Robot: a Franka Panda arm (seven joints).
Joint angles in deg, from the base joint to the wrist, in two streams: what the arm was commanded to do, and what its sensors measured. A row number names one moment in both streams.
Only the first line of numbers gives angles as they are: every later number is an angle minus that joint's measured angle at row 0.
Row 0, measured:
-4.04, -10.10, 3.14, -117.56, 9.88, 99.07, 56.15
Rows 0 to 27, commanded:
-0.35, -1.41, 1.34, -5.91, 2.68, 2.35, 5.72
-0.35, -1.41, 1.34, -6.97, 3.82, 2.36, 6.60
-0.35, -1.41, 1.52, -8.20, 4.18, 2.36, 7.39
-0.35, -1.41, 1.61, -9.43, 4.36, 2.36, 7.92
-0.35, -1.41, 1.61, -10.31, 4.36, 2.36, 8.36
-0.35, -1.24, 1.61, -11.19, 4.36, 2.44, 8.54
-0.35, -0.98, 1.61, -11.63, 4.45, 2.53, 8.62
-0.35, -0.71, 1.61, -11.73, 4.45, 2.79, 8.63
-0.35, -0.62, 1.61, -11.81, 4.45, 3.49, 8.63
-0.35, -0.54, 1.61, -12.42, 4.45, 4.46, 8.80
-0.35, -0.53, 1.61, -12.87, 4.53, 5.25, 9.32
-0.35, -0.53, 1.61, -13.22, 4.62, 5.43, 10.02
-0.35, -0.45, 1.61, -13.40, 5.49, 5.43, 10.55
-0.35, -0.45, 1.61, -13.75, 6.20, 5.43, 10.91
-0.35, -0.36, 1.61, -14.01, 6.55, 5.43, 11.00
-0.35, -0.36, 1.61, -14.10, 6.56, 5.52, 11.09
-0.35, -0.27, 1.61, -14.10, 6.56, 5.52, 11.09
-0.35, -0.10, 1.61, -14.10, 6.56, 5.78, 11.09
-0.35, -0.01, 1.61, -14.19, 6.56, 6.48, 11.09
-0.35, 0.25, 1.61, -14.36, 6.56, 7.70, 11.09
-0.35, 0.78, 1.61, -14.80, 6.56, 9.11, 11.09
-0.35, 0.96, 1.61, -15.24, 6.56, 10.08, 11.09
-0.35, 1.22, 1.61, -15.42, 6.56, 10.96, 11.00
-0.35, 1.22, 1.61, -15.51, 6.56, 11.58, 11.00
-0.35, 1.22, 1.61, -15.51, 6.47, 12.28, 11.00
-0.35, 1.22, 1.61, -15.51, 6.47, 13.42, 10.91
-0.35, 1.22, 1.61, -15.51, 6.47, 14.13, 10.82
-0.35, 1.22, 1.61, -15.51, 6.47, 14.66, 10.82
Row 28, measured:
-0.01, 1.66, 0.98, -15.07, 5.60, 11.59, 10.04
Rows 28 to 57, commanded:
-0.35, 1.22, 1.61, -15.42, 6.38, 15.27, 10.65
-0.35, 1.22, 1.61, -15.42, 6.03, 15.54, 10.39
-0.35, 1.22, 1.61, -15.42, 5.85, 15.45, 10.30
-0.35, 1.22, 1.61, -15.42, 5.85, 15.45, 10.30
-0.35, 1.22, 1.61, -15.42, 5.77, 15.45, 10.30
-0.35, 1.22, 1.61, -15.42, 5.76, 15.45, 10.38
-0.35, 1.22, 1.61, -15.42, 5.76, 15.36, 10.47
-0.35, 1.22, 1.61, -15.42, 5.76, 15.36, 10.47
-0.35, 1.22, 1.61, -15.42, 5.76, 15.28, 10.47
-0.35, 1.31, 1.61, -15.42, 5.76, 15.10, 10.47
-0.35, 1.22, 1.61, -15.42, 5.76, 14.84, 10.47
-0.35, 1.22, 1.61, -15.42, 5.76, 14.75, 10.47
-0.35, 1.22, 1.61, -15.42, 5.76, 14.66, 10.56
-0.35, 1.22, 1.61, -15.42, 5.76, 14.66, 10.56
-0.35, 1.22, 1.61, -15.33, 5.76, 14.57, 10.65
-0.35, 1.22, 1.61, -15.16, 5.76, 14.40, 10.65
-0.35, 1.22, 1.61, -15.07, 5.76, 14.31, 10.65
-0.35, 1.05, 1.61, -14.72, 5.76, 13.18, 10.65
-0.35, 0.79, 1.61, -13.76, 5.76, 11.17, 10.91
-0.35, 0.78, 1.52, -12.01, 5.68, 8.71, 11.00
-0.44, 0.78, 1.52, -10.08, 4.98, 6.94, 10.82
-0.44, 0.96, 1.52, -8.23, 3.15, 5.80, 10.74
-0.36, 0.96, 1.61, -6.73, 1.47, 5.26, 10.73
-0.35, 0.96, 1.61, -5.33, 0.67, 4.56, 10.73
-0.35, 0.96, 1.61, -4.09, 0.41, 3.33, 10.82
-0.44, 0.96, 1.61, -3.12, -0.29, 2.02, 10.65
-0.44, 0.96, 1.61, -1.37, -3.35, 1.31, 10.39
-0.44, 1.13, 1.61, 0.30, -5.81, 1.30, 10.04
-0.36, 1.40, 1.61, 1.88, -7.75, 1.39, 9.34
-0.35, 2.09, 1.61, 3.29, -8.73, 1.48, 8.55
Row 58, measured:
-0.04, 0.87, 0.99, -1.68, -4.42, 3.12, 9.94
